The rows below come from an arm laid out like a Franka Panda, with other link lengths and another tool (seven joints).
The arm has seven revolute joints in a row. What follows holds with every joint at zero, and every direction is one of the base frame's.
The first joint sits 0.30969 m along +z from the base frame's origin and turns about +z.
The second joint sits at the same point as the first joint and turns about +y.
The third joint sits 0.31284 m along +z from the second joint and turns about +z.
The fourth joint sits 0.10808 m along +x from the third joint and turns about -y.
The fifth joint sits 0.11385 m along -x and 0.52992 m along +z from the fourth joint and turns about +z.
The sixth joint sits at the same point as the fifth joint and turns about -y.
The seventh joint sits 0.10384 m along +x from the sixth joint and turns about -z.
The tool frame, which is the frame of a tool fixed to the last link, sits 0.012 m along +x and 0.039 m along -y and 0.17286 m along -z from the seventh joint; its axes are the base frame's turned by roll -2.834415, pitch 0 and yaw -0.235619 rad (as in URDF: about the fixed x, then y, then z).
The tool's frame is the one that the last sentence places.
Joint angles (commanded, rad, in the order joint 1, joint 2, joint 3, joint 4, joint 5, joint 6, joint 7), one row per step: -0.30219 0.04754 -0.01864 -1.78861 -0.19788 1.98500 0.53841; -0.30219 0.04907 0.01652 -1.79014 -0.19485 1.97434 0.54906; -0.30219 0.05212 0.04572 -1.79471 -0.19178 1.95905 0.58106; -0.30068 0.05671 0.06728 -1.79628 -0.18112 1.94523 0.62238; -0.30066 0.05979 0.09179 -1.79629 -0.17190 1.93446 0.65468; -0.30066 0.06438 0.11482 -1.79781 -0.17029 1.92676 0.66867; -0.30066 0.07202 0.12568 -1.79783 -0.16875 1.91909 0.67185; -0.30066 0.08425 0.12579 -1.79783 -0.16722 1.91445 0.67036; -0.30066 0.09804 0.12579 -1.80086 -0.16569 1.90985 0.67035
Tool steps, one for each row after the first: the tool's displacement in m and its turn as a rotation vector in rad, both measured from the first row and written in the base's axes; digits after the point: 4 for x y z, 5 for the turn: 0.0082 0.0262 -0.0038 0.00884 0.00940 0.02195; 0.0119 0.0487 -0.0113 0.02111 0.02348 0.01625; 0.0142 0.0677 -0.0183 0.03944 0.03168 -0.00643; 0.0173 0.0875 -0.0225 0.05402 0.03691 -0.01792; 0.0205 0.1049 -0.0279 0.06007 0.04753 -0.01055; 0.0219 0.1130 -0.0347 0.06537 0.06159 -0.00476; 0.0223 0.1130 -0.0446 0.07093 0.07782 -0.00469; 0.0219 0.1130 -0.0577 0.07753 0.09822 -0.00626
